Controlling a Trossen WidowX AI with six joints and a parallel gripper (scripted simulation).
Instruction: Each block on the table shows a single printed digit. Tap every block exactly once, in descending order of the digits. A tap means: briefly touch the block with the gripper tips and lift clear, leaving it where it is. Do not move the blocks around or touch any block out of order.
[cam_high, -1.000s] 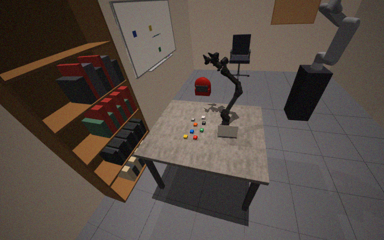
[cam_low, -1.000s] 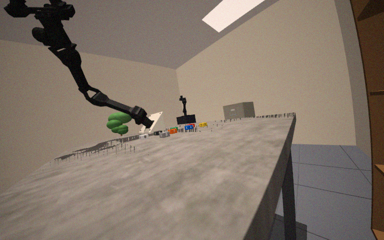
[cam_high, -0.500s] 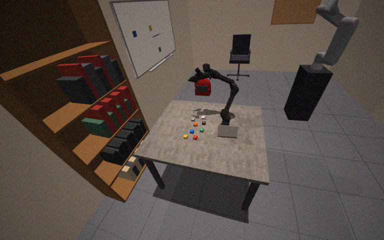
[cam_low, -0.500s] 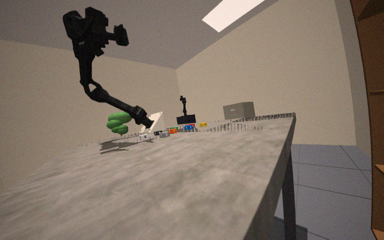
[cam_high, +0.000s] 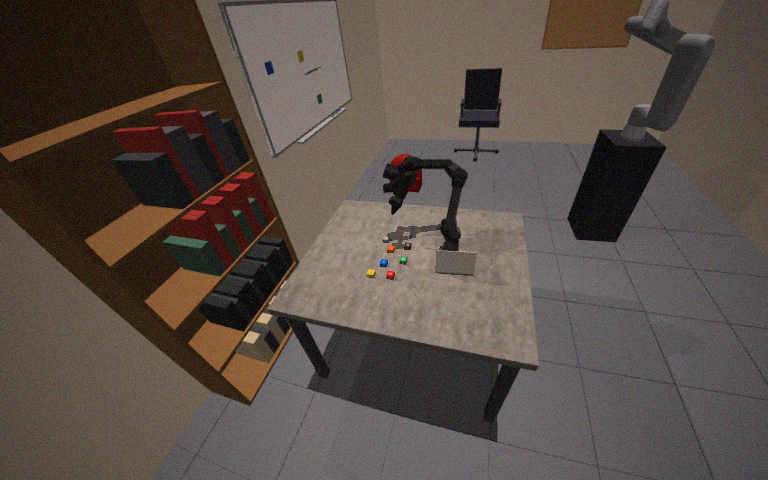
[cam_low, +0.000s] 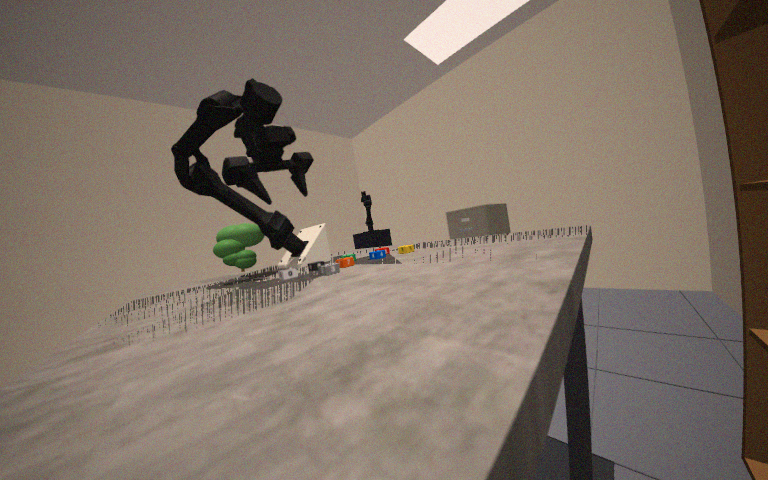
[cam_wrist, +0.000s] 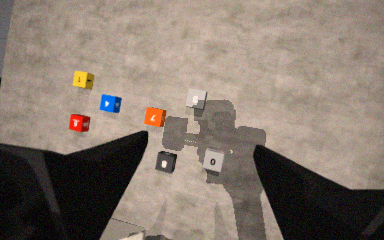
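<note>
Now: gripper tip 18 cm to the right of the green block, 16 cm above it and 7 cm past it. The rest, counted from my gripper tip: white block marked 0: 16 cm below, 5 cm behind, 1 cm to the right; grey block: 16 cm below, 5 cm ahead, 4 cm to the left; black block: 16 cm below, 8 cm to the left, 8 cm behind.
</note>
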